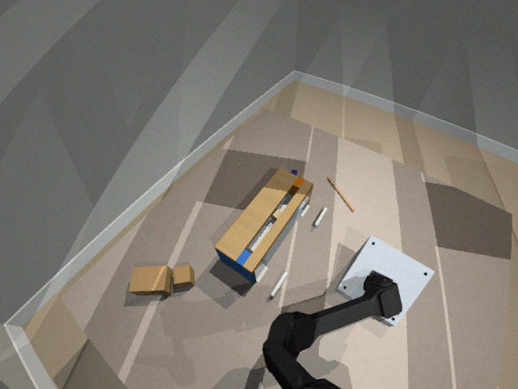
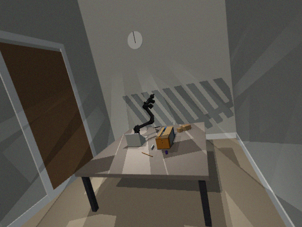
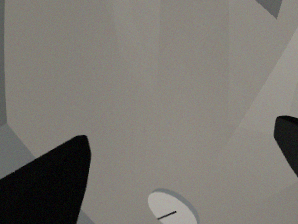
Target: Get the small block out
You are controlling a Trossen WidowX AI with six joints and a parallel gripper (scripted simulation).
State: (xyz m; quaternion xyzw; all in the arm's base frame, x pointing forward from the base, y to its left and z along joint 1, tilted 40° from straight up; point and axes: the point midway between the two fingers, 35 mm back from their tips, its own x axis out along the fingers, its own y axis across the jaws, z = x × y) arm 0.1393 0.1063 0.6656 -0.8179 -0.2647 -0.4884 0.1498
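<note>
The box is 56 cm to the right of my gripper tip, 48 cm below it and 18 cm ahead of it. From my gripper tip the other things lie so: wooden stick (86 cm to the right, 54 cm below, 5 cm ahead).
</note>
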